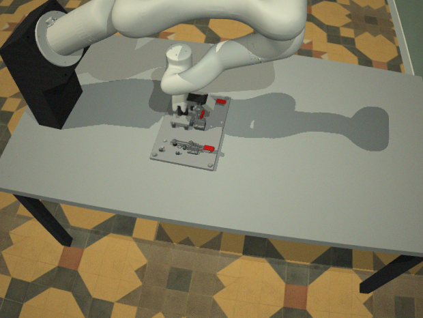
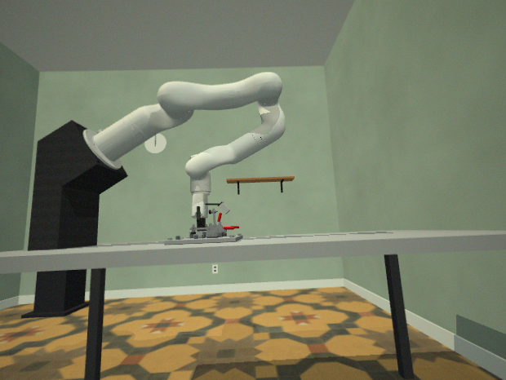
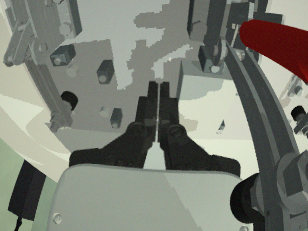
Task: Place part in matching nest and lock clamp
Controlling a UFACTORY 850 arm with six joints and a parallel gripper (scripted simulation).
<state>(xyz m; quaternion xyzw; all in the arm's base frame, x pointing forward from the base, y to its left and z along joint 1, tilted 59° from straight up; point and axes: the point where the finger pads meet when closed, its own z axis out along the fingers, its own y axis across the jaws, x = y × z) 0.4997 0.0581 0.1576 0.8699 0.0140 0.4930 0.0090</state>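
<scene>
Now: hand 30 mm to the left of the grey block part and 10 mm above it. From my hand the other things lie so: grey fixture plate (40 mm ahead, 30 mm to the right, 30 mm below).
</scene>
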